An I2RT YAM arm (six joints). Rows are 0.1 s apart.
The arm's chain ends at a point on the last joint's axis. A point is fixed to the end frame.
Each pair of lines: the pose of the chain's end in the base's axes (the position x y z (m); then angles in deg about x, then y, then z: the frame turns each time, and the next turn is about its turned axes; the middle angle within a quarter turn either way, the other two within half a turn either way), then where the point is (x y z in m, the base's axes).
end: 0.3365 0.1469 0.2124 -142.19 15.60 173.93
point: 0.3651 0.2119 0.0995
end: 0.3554 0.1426 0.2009 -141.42 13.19 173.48
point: 0.3787 0.2097 0.0880
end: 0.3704 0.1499 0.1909 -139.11 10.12 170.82
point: 0.3875 0.2219 0.0799
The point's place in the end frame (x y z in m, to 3 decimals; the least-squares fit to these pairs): 0.009 -0.017 0.132
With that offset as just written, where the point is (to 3 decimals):
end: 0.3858 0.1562 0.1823 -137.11 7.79 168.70
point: 0.398 0.232 0.073
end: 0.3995 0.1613 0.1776 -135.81 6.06 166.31
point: 0.409 0.240 0.070
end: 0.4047 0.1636 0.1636 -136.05 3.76 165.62
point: 0.409 0.242 0.056
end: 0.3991 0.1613 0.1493 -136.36 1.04 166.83
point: 0.397 0.239 0.041
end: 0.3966 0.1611 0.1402 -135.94 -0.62 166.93
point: 0.390 0.239 0.032
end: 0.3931 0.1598 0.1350 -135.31 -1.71 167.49
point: 0.384 0.239 0.028
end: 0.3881 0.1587 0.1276 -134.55 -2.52 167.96
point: 0.377 0.240 0.022
